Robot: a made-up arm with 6 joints.
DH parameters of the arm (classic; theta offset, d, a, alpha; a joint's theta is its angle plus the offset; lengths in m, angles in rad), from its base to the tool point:
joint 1: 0 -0.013 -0.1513 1.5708
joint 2: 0 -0.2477 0.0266 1.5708
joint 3: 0 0.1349 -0.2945 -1.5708
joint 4: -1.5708 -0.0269 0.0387 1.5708
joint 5: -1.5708 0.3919 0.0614 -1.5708
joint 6: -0.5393 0 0.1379 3.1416
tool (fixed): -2.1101 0.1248 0 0
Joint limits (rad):
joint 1: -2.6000..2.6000
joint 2: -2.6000..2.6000
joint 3: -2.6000..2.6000
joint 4: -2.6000..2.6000
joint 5: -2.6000..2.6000
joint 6: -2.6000..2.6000
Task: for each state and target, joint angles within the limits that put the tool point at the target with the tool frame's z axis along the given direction. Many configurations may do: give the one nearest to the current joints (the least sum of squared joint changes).
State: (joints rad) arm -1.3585 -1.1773 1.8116 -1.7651 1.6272 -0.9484
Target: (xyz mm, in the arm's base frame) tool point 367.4 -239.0 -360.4 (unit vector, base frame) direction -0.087 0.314 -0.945
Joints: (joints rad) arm -1.7971 -1.9191 1.8645 -1.9418 1.7183 -1.0175
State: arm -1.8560 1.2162 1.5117 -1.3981 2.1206 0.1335
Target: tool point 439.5 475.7 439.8 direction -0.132 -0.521 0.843
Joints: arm -1.2597 1.0405 1.9893 -1.8248 1.7041 -0.0155
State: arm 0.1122 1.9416 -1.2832 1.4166 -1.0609 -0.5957
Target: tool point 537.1 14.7 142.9 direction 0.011 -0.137 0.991
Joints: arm 0.5765 1.5509 -1.7078 1.2484 -1.2989 -0.7893
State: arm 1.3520 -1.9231 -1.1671 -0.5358 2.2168 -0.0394
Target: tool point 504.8 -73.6 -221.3 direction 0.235 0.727 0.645
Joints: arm 1.7042 -2.3731 -1.9296 -0.9777 1.5433 -0.2102
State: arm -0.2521 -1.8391 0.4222 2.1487 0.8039 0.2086
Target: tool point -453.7 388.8 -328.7 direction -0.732 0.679 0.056
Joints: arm 0.1857 -1.1379 0.0797 2.5283 0.8883 -0.1290
